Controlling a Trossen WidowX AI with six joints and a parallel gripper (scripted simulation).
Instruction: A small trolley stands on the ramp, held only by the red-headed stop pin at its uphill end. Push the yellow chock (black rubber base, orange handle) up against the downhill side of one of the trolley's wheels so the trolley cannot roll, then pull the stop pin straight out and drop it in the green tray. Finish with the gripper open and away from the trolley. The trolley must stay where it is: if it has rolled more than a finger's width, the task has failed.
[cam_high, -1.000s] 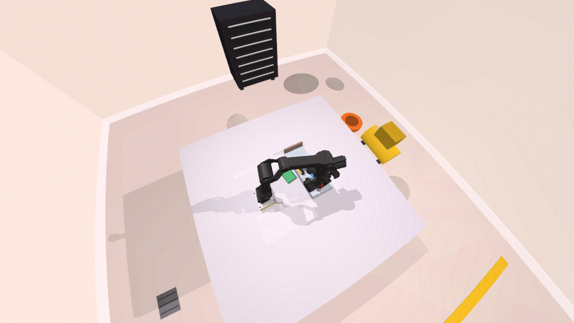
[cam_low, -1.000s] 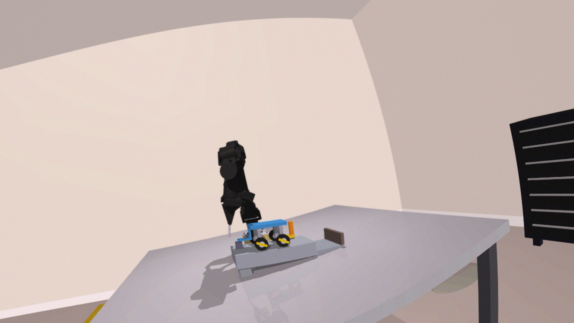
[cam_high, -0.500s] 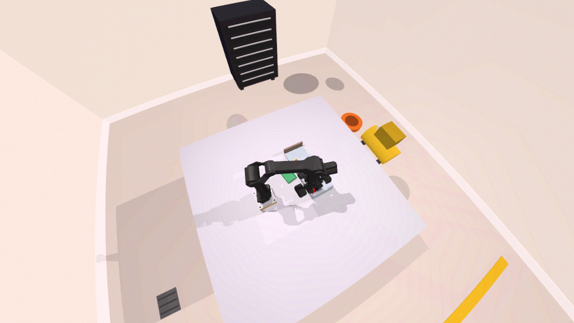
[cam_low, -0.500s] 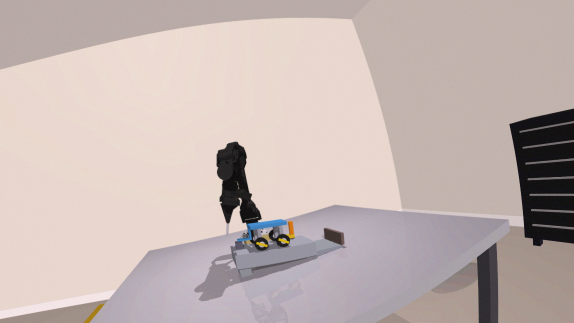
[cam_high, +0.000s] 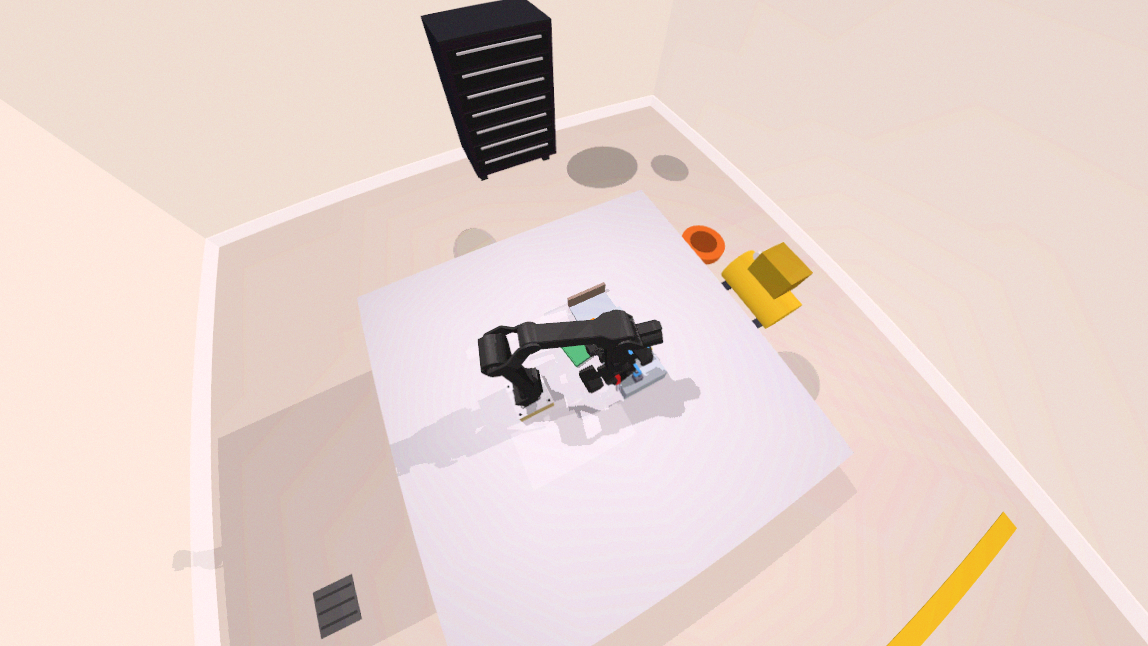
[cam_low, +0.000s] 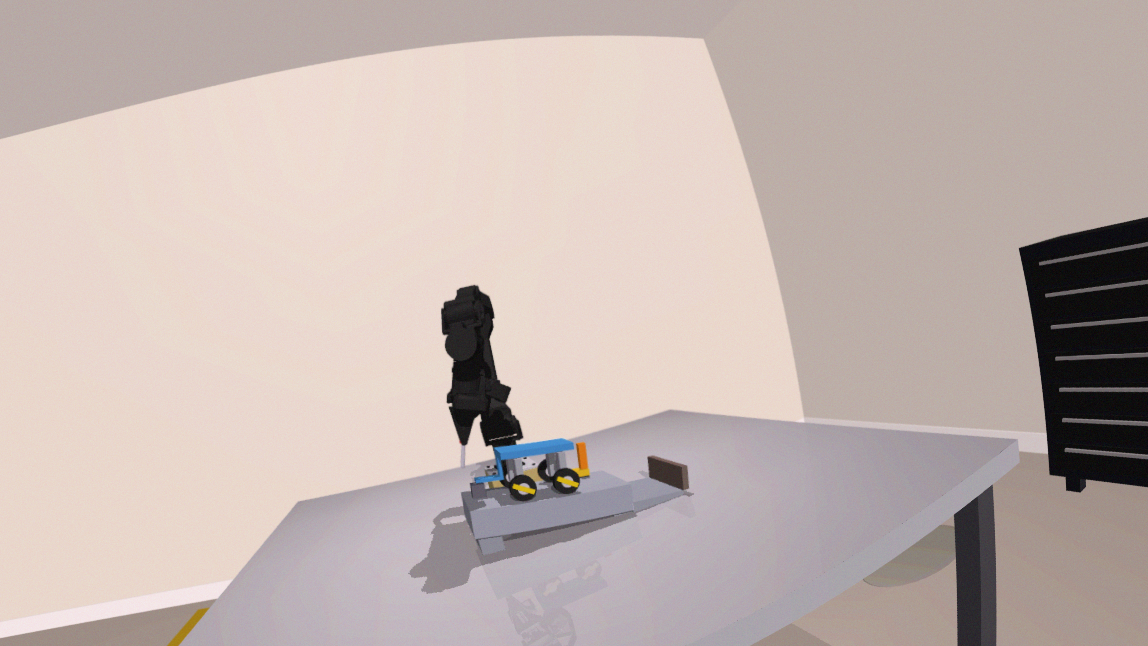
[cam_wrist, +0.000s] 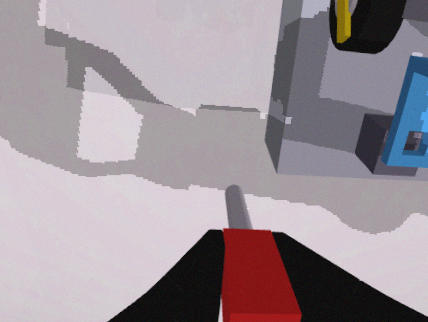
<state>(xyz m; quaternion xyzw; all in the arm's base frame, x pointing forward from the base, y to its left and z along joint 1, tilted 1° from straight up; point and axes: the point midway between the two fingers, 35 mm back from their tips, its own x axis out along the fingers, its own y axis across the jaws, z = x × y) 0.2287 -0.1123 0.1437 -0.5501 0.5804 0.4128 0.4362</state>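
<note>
The green tray is 2 cm behind my gripper tip, 20 cm to the left of it and 18 cm below it. Round my gripper tip: grey ramp: 11 cm ahead, 10 cm to the left, 12 cm below; red-headed stop pin: right at my gripper tip; blue trolley: 11 cm ahead, 10 cm to the left, 6 cm below.
</note>
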